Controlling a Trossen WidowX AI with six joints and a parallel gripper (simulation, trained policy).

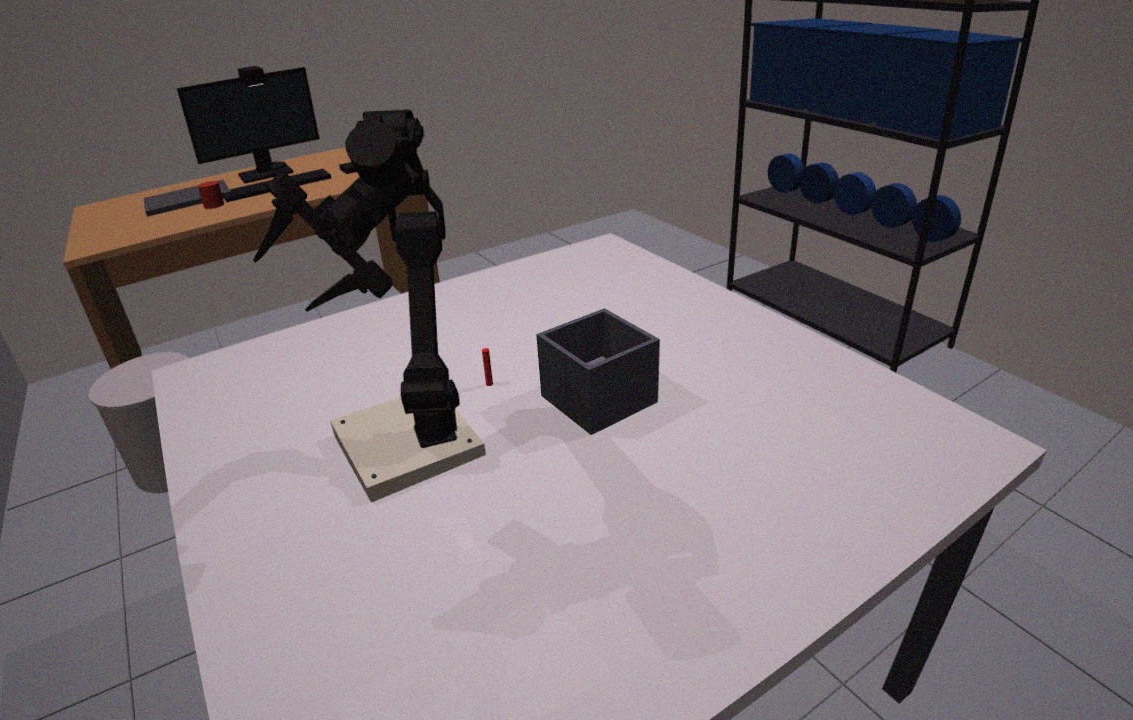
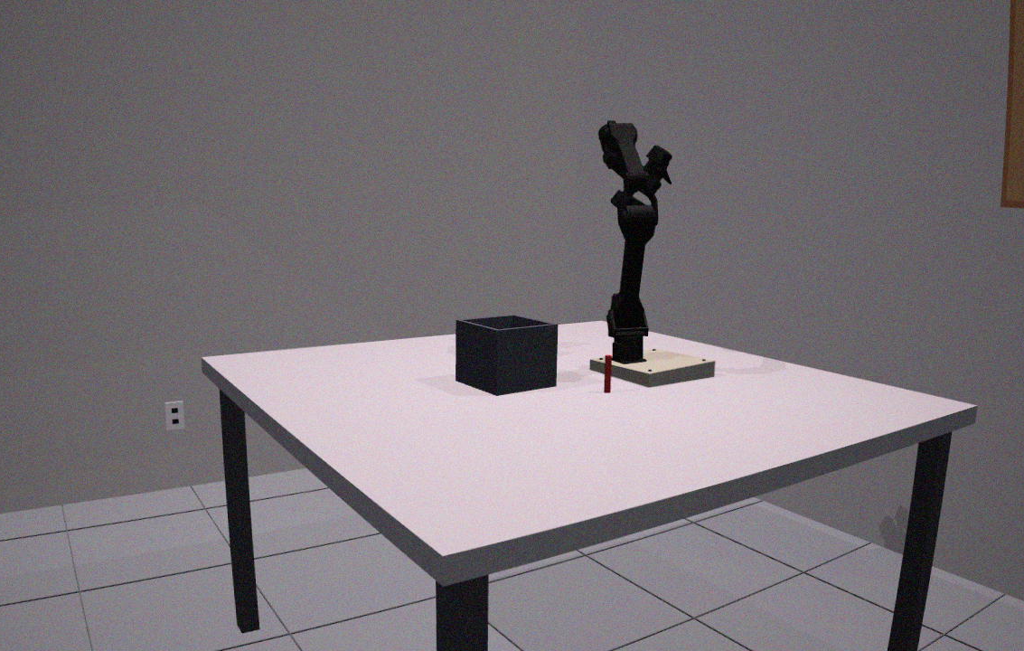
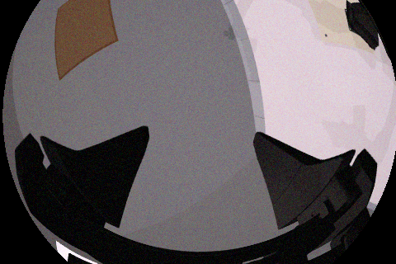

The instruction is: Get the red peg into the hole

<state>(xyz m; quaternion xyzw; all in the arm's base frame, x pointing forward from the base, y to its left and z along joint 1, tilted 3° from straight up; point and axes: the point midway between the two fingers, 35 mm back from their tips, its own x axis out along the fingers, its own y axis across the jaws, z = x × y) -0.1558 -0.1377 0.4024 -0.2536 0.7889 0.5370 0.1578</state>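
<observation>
Now: gripper tip 31 cm short of the red peg, 31 cm to the right of it and 38 cm above it. Also, from my gripper tip: pale plate (49 cm ahead, 16 cm to the left, 37 cm below).
</observation>
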